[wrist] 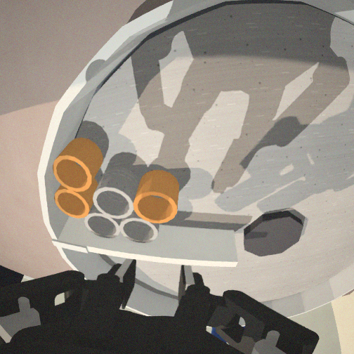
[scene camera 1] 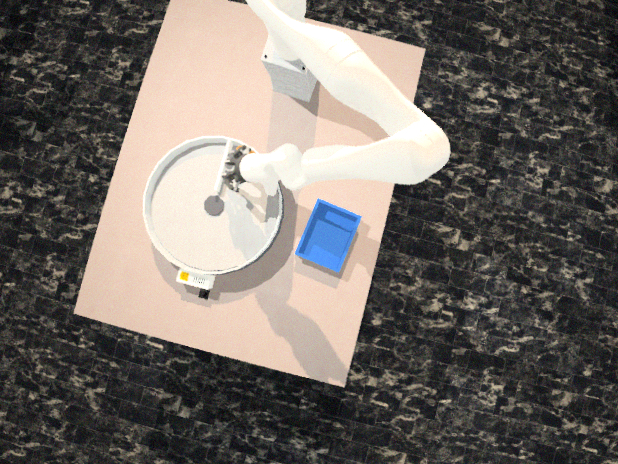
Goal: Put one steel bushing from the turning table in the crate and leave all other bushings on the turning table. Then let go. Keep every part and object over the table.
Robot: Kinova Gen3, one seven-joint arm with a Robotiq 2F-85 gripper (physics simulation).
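Places are measured from the arm's base along level axes (x right, y back, z down), in metres.
Pixels of known places: gripper, between the fingertips: (scene camera 1: pixel 225 169).
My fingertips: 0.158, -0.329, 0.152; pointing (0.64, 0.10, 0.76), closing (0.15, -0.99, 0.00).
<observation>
Behind a point stands the place of what it marks, as x, y, z.
The wrist view shows three grey steel bushings close together on the turning table (scene camera 1: pixel 185 225) @[0.269, -0.507, 0.215] (wrist: pixel 215 150): one (wrist: pixel 119 181) behind, and two (wrist: pixel 102 236) (wrist: pixel 140 240) at the white divider wall (scene camera 1: pixel 221 172) @[0.173, -0.335, 0.178] (wrist: pixel 200 250). Orange bushings (wrist: pixel 82 152) (wrist: pixel 157 184) stand on both sides of them, two at the left by the rim, one at the right. My gripper (scene camera 1: pixel 233 169) @[0.158, -0.329, 0.152] (wrist: pixel 157 274) is partly open and empty. In the wrist view its fingertips show below the divider wall, across it from the bushings. The blue crate (scene camera 1: pixel 327 240) @[-0.175, -0.493, 0.263] stands right of the turning table and looks empty.
The turning table has a raised rim (scene camera 1: pixel 146 207) @[0.390, -0.469, 0.190] (wrist: pixel 47 165) and a dark centre hub (scene camera 1: pixel 214 205) @[0.186, -0.434, 0.207] (wrist: pixel 274 232). A white control box (scene camera 1: pixel 196 280) @[0.208, -0.669, 0.209] with a yellow mark sits at its lower edge. My arm reaches in from the right, above the crate in scene camera 1.
</observation>
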